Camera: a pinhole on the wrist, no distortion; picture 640 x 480 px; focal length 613.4 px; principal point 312.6 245.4 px. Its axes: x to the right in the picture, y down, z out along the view. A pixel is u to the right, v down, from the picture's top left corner.
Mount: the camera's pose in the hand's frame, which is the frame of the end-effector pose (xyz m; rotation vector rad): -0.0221 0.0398 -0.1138 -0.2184 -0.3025 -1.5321
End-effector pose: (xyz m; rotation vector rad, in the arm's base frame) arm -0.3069 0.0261 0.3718 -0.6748 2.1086 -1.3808
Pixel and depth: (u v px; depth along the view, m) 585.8 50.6 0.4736
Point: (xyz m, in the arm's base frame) 0.1014 -0.1108 0.2770
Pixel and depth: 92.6 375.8 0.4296
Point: -0.2146 -0.0491 -0.0229
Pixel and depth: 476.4 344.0 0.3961
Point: -0.1326 -0.1602 0.2015
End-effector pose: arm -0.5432 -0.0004 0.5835 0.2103 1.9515 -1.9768
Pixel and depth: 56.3 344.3 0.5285
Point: -0.3787 -0.3126 0.1885
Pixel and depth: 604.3 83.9 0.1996
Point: -0.4457 -0.0899 0.6042
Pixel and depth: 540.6 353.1 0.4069
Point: -0.5129 -0.3238 0.5563
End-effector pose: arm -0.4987 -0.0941 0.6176 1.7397 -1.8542 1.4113
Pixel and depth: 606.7 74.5 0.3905
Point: -0.3151 -0.2283 0.3577
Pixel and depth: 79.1 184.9 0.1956
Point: -0.6150 -0.1236 0.4742
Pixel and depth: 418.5 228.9 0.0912
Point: -0.5477 -0.0675 0.5821
